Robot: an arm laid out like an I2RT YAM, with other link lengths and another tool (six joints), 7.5 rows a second.
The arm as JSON. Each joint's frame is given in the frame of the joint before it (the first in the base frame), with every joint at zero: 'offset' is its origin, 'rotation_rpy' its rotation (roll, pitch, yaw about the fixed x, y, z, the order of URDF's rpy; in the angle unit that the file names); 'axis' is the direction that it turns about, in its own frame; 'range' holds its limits. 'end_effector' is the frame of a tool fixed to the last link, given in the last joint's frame.
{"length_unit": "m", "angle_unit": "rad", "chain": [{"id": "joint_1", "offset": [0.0, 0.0, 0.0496], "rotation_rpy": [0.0, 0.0, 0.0], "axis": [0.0, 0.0, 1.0], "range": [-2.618, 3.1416]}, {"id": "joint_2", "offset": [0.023, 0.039, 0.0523], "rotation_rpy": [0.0, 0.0, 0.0], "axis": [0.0, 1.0, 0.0], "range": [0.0, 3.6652]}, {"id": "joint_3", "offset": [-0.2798, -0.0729, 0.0], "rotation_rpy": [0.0, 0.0, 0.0], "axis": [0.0, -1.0, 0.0], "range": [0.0, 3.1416]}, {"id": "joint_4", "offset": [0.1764, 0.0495, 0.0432], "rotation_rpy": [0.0, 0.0, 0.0], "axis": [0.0, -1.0, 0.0], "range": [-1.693, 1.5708]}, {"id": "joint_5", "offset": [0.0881, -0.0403, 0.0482], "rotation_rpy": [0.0, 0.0, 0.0], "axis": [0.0, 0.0, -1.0], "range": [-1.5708, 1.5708]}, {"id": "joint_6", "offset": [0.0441, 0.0, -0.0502], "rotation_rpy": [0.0, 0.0, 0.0], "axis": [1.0, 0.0, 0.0], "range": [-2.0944, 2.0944]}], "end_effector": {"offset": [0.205, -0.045, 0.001], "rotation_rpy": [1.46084, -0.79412, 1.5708]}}
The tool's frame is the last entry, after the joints.
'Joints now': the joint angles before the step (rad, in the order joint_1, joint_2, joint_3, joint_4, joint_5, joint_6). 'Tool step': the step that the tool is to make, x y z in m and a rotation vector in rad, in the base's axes. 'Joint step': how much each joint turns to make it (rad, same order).
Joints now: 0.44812 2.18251 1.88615 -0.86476 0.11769 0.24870
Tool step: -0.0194 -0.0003 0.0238 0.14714 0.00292 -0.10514
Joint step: -0.03434 -0.11866 -0.07782 0.00940 -0.09257 0.12133
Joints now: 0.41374 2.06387 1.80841 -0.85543 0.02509 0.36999
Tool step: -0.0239 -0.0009 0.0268 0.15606 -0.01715 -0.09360
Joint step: -0.03703 -0.16246 -0.14882 0.06490 -0.09359 0.11546
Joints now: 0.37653 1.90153 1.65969 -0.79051 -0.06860 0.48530
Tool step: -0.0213 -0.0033 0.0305 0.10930 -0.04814 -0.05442
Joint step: -0.02430 -0.16589 -0.13259 0.05760 -0.05427 0.07230
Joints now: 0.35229 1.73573 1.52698 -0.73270 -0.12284 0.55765
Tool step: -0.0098 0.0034 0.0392 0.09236 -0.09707 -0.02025
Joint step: -0.00616 -0.14978 -0.08905 0.06842 -0.03215 0.04551
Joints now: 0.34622 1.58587 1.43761 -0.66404 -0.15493 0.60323
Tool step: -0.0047 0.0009 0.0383 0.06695 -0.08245 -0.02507
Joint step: -0.00052 -0.09963 -0.01110 0.01849 -0.00628 0.04282
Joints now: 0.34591 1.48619 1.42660 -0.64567 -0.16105 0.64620
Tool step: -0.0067 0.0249 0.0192 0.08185 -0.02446 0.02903
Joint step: 0.03479 -0.03442 -0.00066 0.02850 -0.03785 0.05748
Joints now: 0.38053 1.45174 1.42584 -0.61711 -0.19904 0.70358
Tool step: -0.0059 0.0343 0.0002 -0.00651 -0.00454 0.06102
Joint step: 0.09897 0.02324 0.01772 0.00995 0.03509 0.01670
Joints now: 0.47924 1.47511 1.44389 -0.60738 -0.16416 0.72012
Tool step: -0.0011 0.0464 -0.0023 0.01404 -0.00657 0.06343
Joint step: 0.10791 0.05631 0.01698 0.05711 0.03079 0.03363
